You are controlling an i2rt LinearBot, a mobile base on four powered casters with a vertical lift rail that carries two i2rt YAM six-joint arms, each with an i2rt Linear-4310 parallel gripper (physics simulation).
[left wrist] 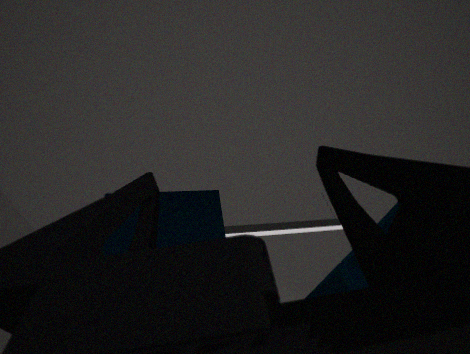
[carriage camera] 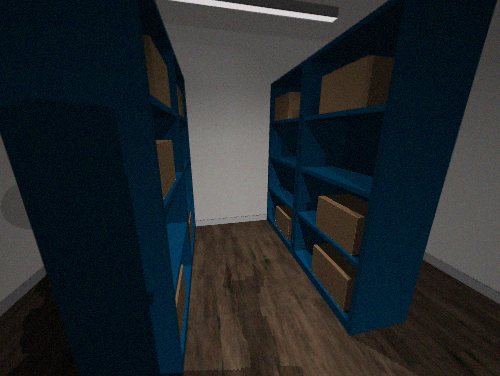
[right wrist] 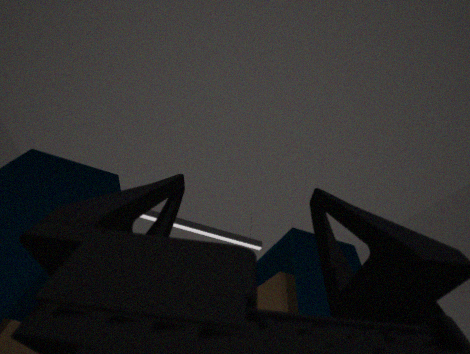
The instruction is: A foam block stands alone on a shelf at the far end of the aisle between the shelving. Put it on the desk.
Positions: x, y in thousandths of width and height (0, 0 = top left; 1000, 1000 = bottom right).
Scene:
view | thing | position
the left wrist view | left gripper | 505, 476
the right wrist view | right gripper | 527, 532

